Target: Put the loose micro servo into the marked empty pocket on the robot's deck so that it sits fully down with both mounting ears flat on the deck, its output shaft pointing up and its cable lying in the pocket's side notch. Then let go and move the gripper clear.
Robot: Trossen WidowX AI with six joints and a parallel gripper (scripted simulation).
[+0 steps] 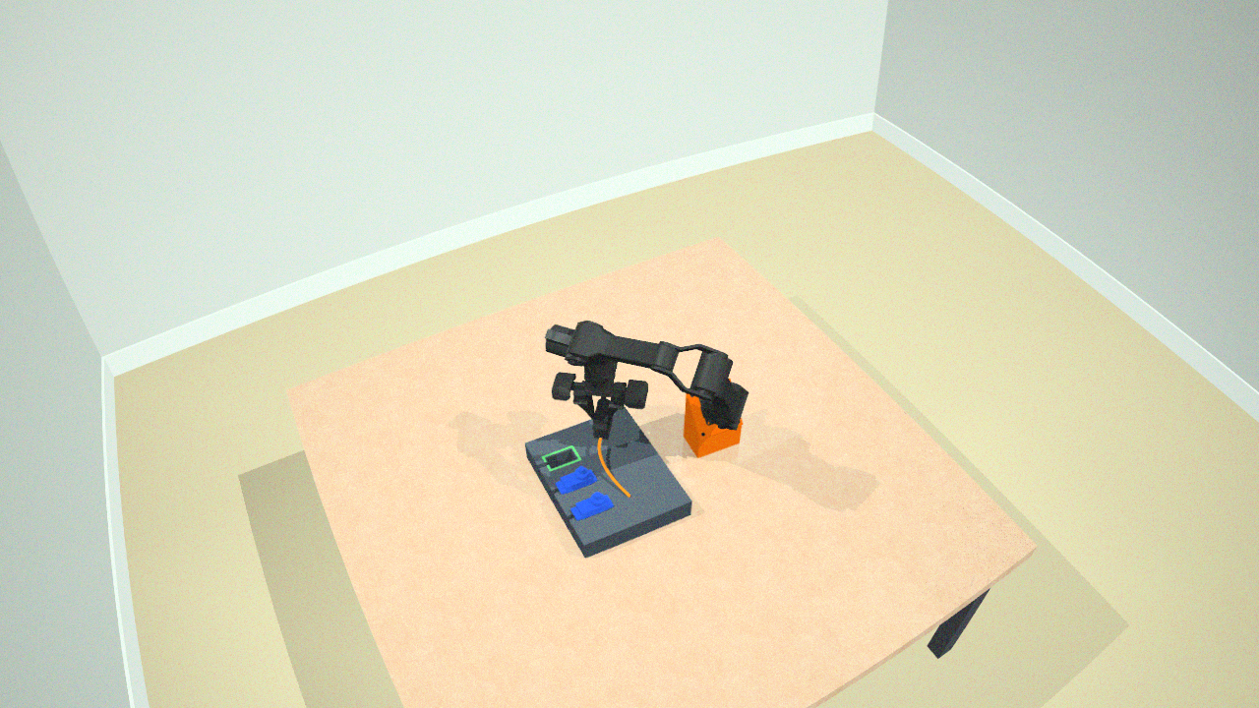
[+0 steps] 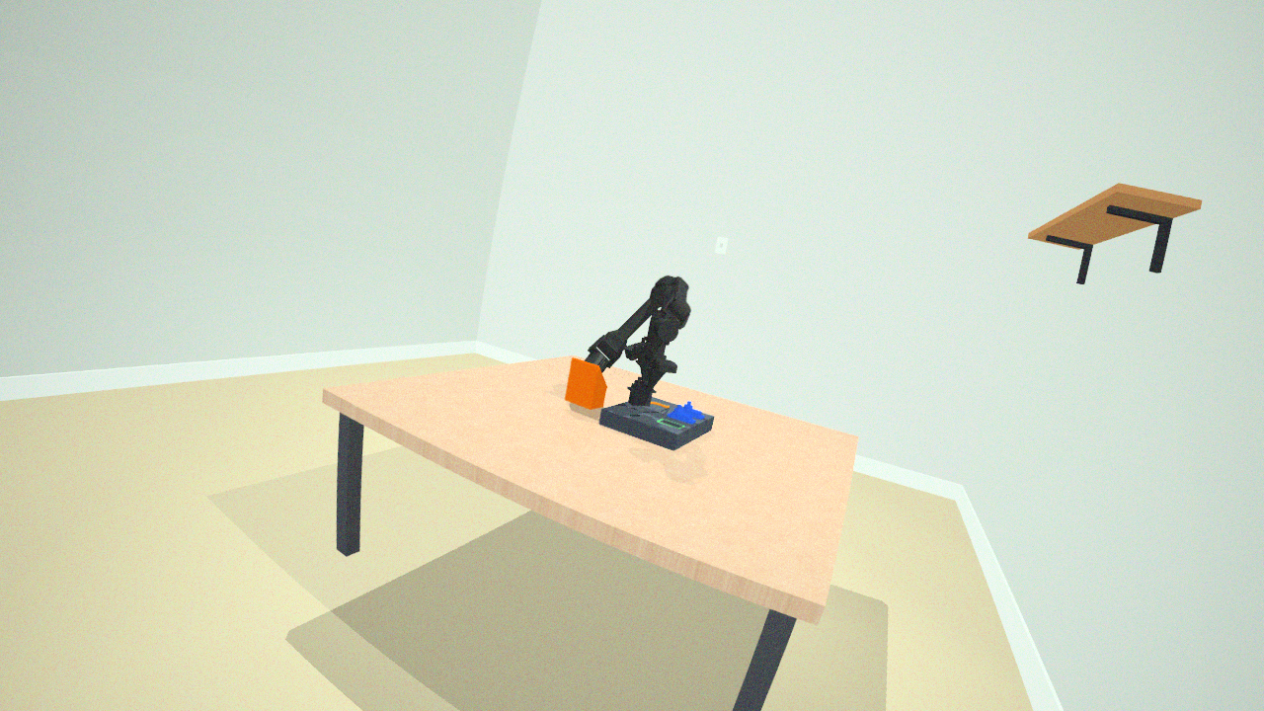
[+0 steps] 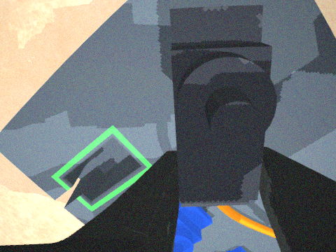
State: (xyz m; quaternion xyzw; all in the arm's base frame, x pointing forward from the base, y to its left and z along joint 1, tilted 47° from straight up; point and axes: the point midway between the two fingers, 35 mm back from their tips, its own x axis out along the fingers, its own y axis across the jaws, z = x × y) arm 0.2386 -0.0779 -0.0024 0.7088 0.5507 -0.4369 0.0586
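My gripper tip is now 20 mm past the deck, 70 mm to the right of it and 100 mm above it.
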